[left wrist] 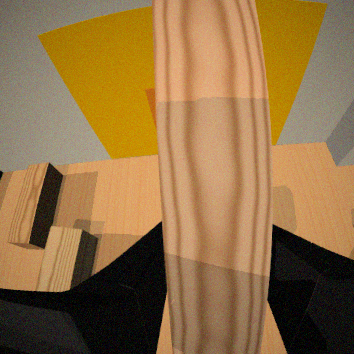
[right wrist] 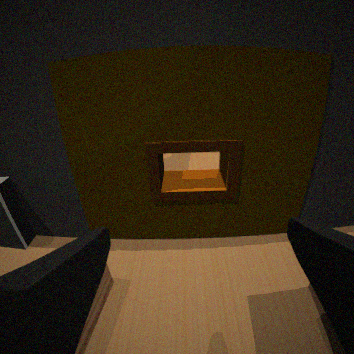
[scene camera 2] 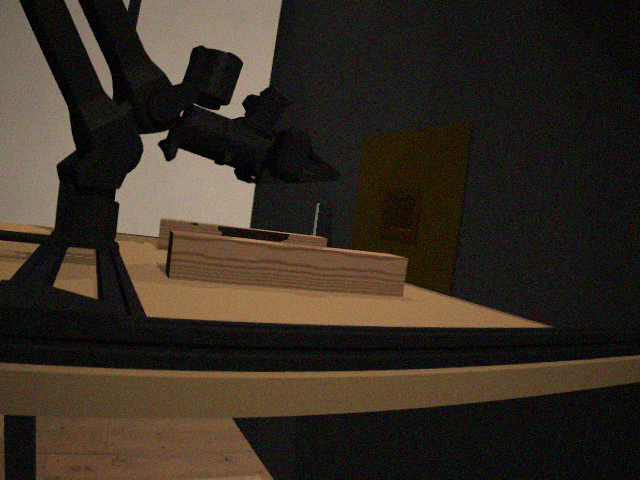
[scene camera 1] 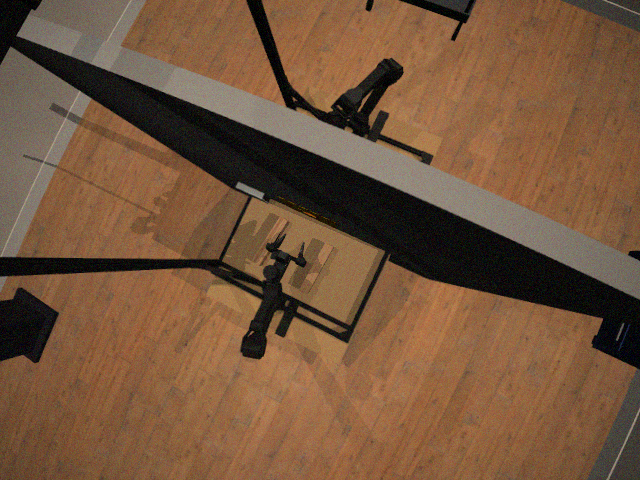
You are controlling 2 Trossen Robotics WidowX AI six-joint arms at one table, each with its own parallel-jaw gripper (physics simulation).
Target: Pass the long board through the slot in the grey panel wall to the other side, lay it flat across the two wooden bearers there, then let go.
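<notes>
The long board (left wrist: pixel 215 150) runs forward from my left gripper (left wrist: pixel 208 227), which is shut on it. In the left wrist view the board covers most of the slot's orange frame (left wrist: pixel 151 105) and its far end is out of view. The slot frame (right wrist: pixel 197 197) (scene camera 2: pixel 405 235) shows from the other side, with no board visible coming out of it. The grey panel wall (scene camera 1: pixel 336 139) (scene camera 2: pixel 547 155) separates the arms. Two wooden bearers lie apart on the right arm's side, one bearer (scene camera 1: pixel 323 258) (scene camera 2: pixel 284 266) and another bearer (scene camera 1: pixel 279 226) (scene camera 2: pixel 191 226). My right gripper (scene camera 1: pixel 292 241) (right wrist: pixel 199 232) is open and empty above them, facing the slot.
A yellow panel (left wrist: pixel 90 70) (right wrist: pixel 115 110) (scene camera 2: pixel 439 170) surrounds the slot. Two short wooden blocks, one block (left wrist: pixel 27 210) and a nearer block (left wrist: pixel 60 255), lie left of the board. A light grey plate (scene camera 1: pixel 249 190) (scene camera 2: pixel 316 219) stands by the wall on the bearer side.
</notes>
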